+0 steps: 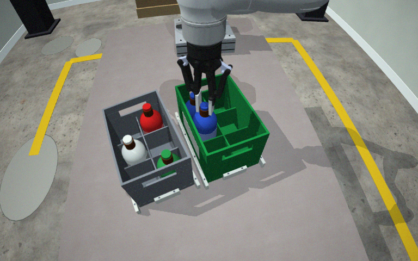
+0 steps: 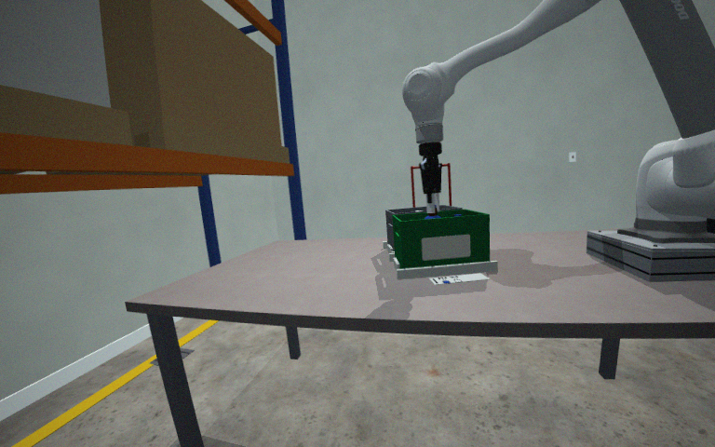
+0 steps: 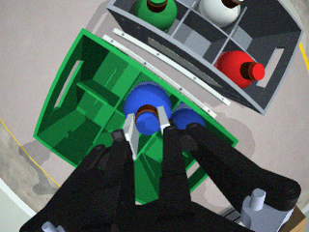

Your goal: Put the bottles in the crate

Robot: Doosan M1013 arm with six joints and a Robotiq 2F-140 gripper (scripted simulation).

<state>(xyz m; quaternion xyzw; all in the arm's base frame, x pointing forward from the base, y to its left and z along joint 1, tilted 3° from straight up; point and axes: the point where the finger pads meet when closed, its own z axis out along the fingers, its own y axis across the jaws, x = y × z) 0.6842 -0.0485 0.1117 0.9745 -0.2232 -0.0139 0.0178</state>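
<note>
My hand is 1 cm past the green crate, 4 cm to the right of it and 13 cm above it. Also, from my hand: grey crate: 5 cm ahead, 18 cm to the right, 13 cm below; then green bottle: 12 cm ahead, 12 cm to the right, 12 cm below; then red-label bottle: 5 cm behind, 17 cm to the right, 12 cm below.
</note>
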